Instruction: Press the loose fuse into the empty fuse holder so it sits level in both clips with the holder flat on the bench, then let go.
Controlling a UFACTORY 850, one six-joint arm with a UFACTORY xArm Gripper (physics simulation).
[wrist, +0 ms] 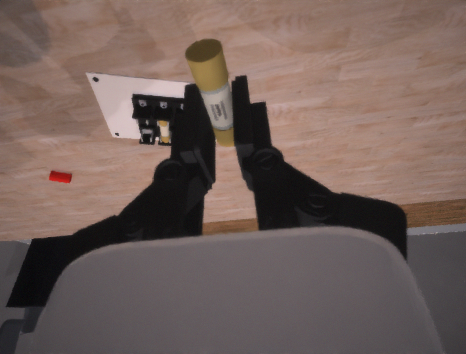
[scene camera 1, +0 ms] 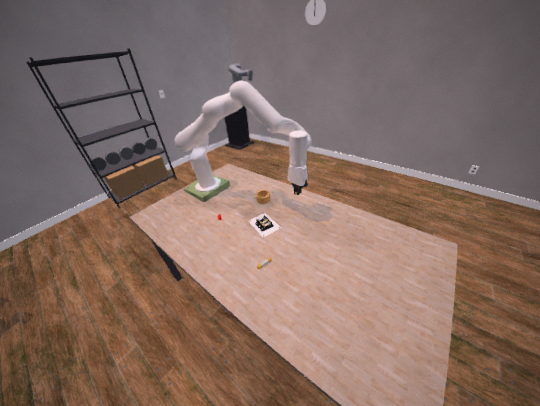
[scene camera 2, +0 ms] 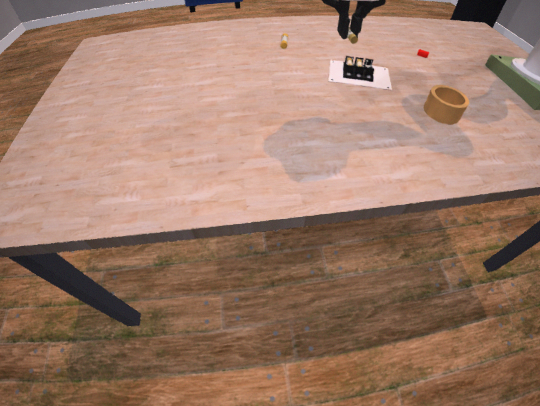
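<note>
My gripper (scene camera 1: 298,192) (scene camera 2: 350,35) (wrist: 222,102) is shut on a fuse (scene camera 2: 353,38) (wrist: 218,111) with yellow caps and a pale middle. The fuse is tilted in the wrist view and is in the air, clear of the holder. The black fuse holder block (scene camera 1: 264,223) (scene camera 2: 358,71) (wrist: 149,109) stands on a white board (scene camera 1: 270,232) (scene camera 2: 382,83) (wrist: 107,102). Its end slot on the red cylinder's side looks empty; the middle one bears a fuse (wrist: 164,131). In the wrist view, the holder is left of the held fuse, partly hidden by a finger.
Another yellow-capped fuse (scene camera 1: 264,263) (scene camera 2: 284,41) lies on the table. A red cylinder (scene camera 1: 219,217) (scene camera 2: 423,53) (wrist: 60,177) lies on the robot base's side of the board. An orange-brown bowl (scene camera 1: 263,197) (scene camera 2: 442,108) stands near the green base (scene camera 1: 203,195) (scene camera 2: 507,77).
</note>
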